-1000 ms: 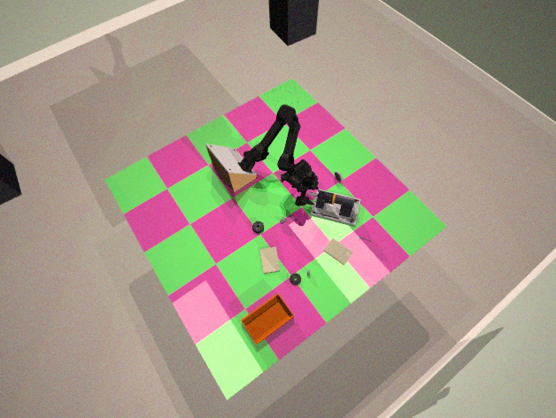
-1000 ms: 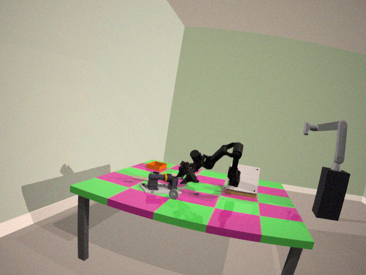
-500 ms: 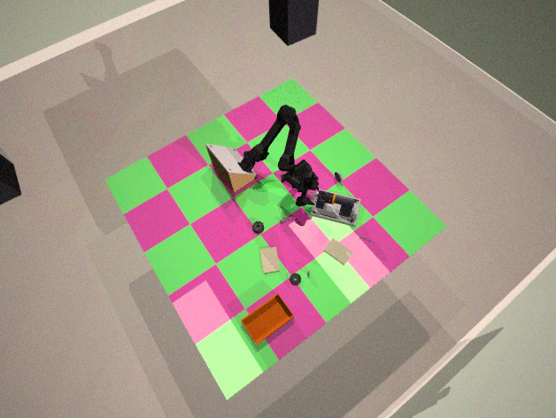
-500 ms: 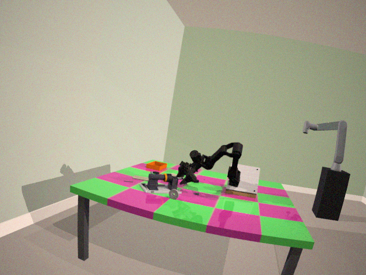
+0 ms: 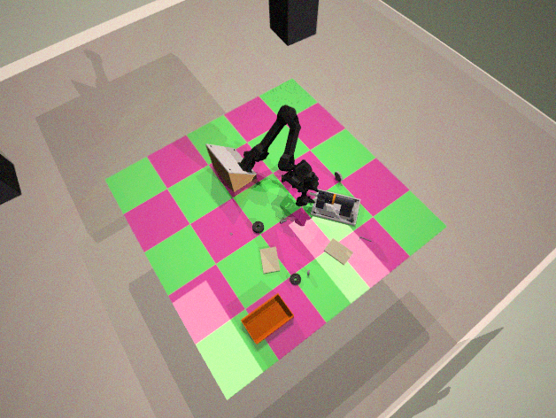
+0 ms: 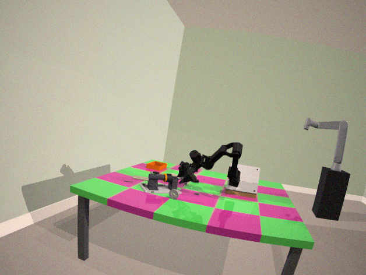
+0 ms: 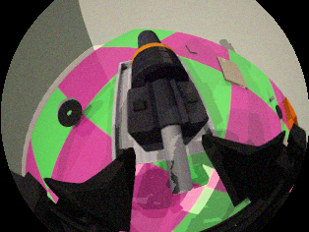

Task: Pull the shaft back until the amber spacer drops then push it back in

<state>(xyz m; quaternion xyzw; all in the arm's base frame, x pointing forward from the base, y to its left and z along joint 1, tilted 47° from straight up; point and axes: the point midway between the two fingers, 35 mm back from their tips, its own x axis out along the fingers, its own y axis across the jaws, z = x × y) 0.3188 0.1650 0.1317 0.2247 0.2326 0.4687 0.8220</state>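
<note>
My gripper tip is now 5 cm short of the grey shaft, 4 cm to the right of it and 2 cm below it. Round my gripper tip: grey gear: 18 cm to the left, 5 cm behind, 3 cm below; then amber spacer: 6 cm to the left, 6 cm ahead, 2 cm above; then orange tray: 51 cm to the right, 37 cm ahead, 5 cm below.
</note>
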